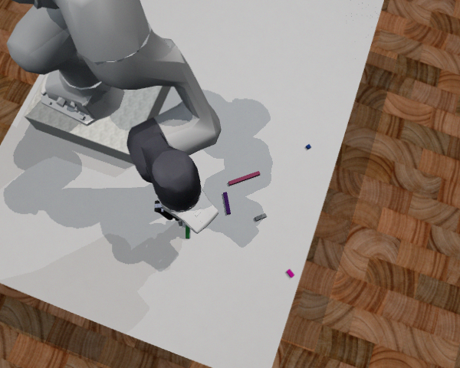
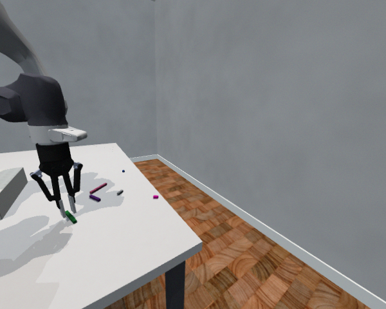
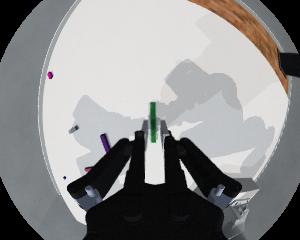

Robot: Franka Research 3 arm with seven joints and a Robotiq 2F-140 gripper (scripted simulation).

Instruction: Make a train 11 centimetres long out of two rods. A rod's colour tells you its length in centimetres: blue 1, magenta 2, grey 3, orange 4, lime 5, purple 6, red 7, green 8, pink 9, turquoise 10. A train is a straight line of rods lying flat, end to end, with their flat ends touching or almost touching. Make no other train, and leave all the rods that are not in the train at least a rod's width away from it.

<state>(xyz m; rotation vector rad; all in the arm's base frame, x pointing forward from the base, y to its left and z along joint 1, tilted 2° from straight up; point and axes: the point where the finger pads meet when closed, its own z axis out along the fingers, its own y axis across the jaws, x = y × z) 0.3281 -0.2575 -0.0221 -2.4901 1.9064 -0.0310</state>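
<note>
My hand is 5 cm above the green rod. The rest, counted from my hand: grey rod: 18 cm ahead, 7 cm to the left, 5 cm below; pink rod: 12 cm ahead, 16 cm to the left, 5 cm below; purple rod: 9 cm ahead, 8 cm to the left, 5 cm below.
</note>
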